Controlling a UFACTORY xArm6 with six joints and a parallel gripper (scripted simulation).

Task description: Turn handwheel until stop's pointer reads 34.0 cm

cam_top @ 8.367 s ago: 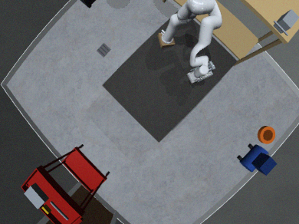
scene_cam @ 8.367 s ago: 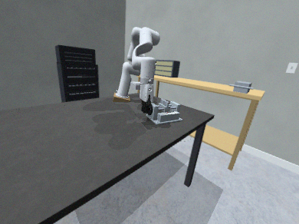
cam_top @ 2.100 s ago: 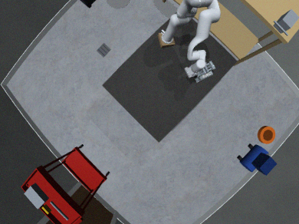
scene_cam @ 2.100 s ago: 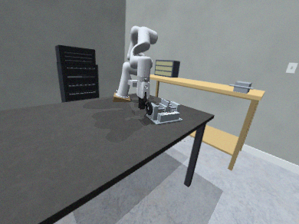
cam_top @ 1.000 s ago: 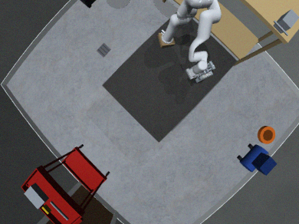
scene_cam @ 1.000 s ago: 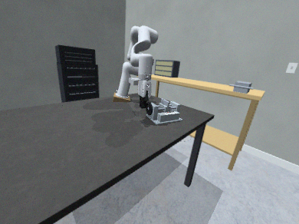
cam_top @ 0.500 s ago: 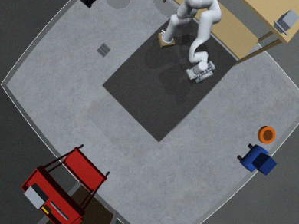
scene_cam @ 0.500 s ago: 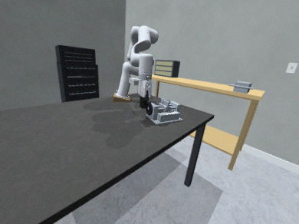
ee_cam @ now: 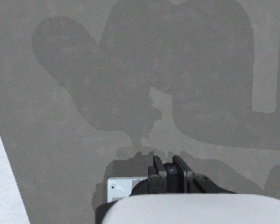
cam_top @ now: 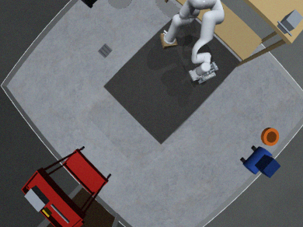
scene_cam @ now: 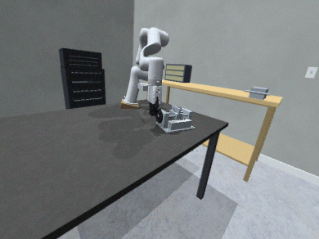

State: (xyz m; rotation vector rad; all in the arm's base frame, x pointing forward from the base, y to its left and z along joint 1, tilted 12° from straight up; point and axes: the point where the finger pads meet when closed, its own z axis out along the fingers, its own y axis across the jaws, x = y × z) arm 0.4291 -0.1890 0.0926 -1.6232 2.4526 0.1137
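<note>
My gripper is now 10 mm to the right of the upright knob. Round my hand: handwheel 10 mm ahead, 20 mm to the left, 10 mm below; then sliding stop 70 mm ahead, 140 mm to the left, 10 mm below.
</note>
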